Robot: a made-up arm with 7 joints.
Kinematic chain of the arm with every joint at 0, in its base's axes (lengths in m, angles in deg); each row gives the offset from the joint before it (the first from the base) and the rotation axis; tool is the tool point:
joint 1: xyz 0 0 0.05 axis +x
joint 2: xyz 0 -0.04 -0.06 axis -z
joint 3: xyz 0 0.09 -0.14 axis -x
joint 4: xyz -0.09 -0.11 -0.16 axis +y
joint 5: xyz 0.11 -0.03 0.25 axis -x
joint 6: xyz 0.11 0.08 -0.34 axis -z
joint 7: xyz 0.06 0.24 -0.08 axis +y
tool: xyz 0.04 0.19 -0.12
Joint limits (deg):
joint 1: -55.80..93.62
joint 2: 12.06..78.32
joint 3: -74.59..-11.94
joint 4: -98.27..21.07
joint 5: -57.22..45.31
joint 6: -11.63..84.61
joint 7: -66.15..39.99
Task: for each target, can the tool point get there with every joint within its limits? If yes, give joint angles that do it. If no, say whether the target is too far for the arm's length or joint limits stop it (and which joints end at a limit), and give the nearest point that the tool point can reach.
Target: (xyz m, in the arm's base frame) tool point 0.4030 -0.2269 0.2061
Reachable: yes | joints 65.65 27.70 -20.66 -47.44 -46.16 53.52 -49.66
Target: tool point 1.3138 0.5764 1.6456
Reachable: no: too far | nearest point 0.5315 0.4240 0.6837 | short by 1.249 m
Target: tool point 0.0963 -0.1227 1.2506
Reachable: no: joint limits stop it (at a limit: joint 1, joint 3, joint 4, joint 5, joint 6) | nearest point 0.0650 -0.0237 0.8509 | short by 0.413 m
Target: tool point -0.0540 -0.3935 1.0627
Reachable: no: joint limits stop it (at a limit: joint 1, joint 4, joint 5) | nearest point -0.0387 -0.2053 0.7699 | short by 0.348 m
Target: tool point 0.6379 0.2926 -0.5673
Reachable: yes | joints 17.01 32.18 -41.54 9.92 13.95 61.57 21.71
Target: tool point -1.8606 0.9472 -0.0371
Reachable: no: too far | nearest point -0.5981 0.4652 0.0050 | short by 1.352 m
